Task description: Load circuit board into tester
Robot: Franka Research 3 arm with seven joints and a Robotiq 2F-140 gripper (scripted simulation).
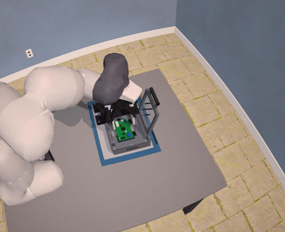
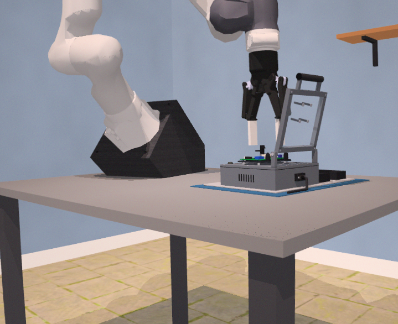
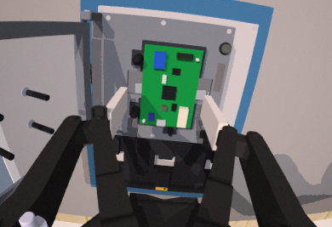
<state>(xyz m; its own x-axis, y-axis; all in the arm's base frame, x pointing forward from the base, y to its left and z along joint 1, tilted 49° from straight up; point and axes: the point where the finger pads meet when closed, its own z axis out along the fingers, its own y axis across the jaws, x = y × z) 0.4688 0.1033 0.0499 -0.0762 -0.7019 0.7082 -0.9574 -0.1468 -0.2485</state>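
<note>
My gripper is now 6 cm above the green circuit board. Also, from my hand: black nest 6 cm below; tester lid 12 cm ahead, 5 cm above, 1 cm to the right.
</note>
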